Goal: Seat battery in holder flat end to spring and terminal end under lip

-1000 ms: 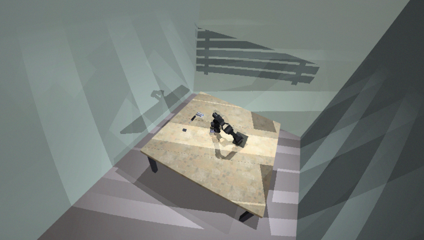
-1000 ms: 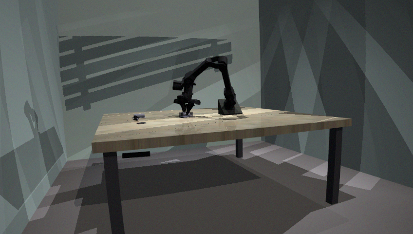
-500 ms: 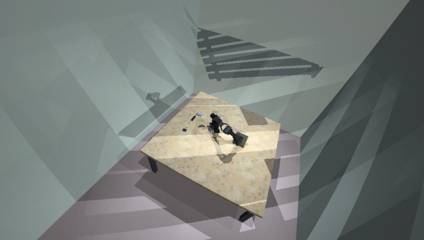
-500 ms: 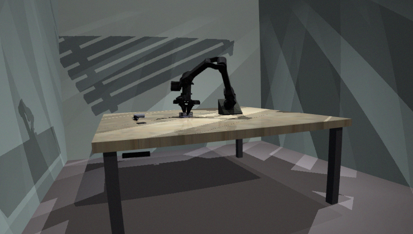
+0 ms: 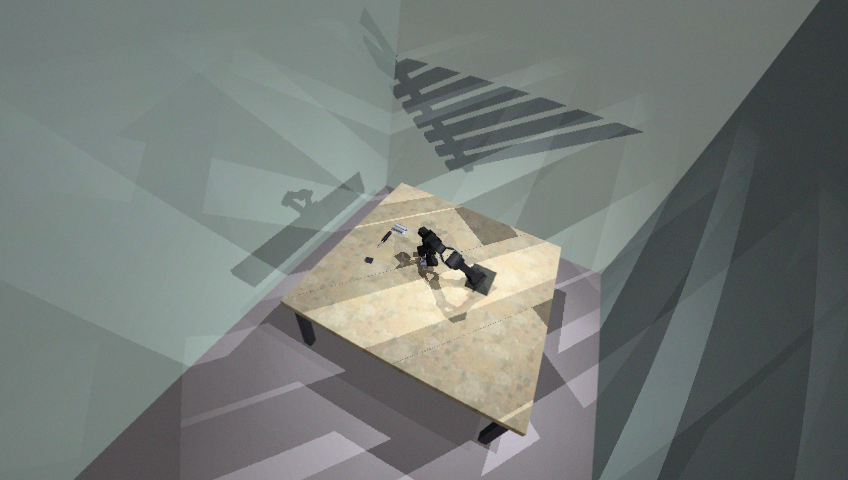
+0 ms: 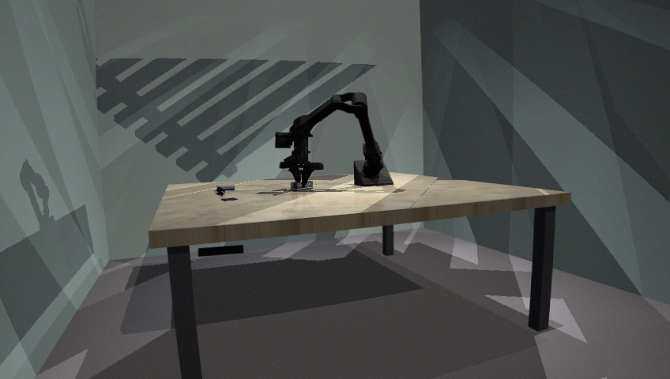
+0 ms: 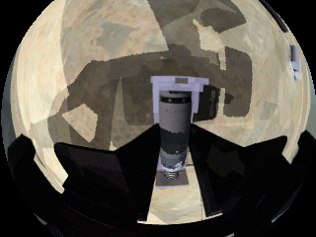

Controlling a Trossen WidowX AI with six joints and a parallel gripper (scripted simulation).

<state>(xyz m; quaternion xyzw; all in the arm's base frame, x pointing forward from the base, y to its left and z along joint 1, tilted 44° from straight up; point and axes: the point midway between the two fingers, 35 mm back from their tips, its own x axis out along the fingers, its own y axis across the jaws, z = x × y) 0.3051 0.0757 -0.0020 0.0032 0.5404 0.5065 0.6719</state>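
Now: the battery 10 mm above my gripper tip. Also, from my gripper tip: small black block (280 mm ahead, 210 mm to the left, 10 mm below); dark pen-like object (310 mm ahead, 30 mm to the left).
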